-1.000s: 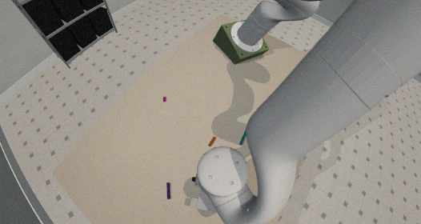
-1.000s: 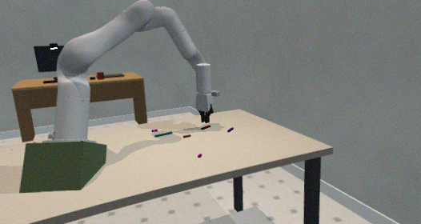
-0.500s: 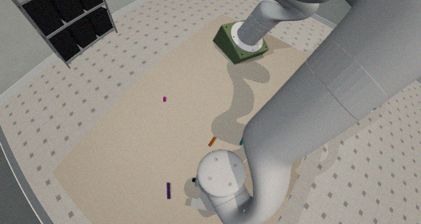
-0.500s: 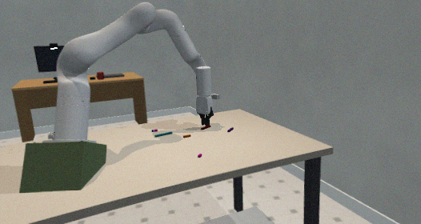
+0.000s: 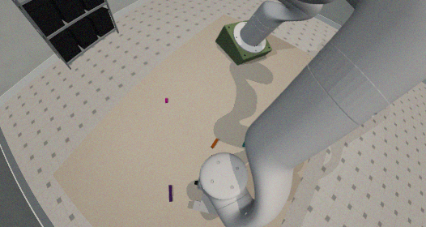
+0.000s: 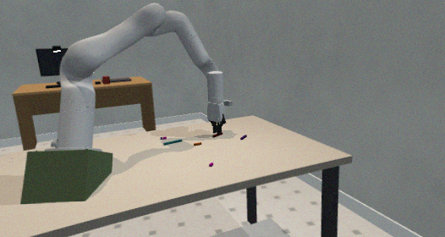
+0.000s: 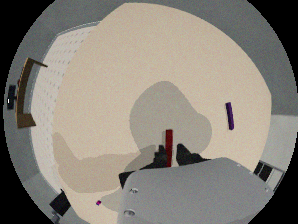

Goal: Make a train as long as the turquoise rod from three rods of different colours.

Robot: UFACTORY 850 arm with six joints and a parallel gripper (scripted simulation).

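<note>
Right now the red rod is 3 cm below my hand. Round my hand: purple rod (9 cm ahead, 12 cm to the right, 3 cm below); turquoise rod (25 cm behind, 3 cm to the left, 3 cm below); orange rod (16 cm behind, 7 cm to the right, 3 cm below).
</note>
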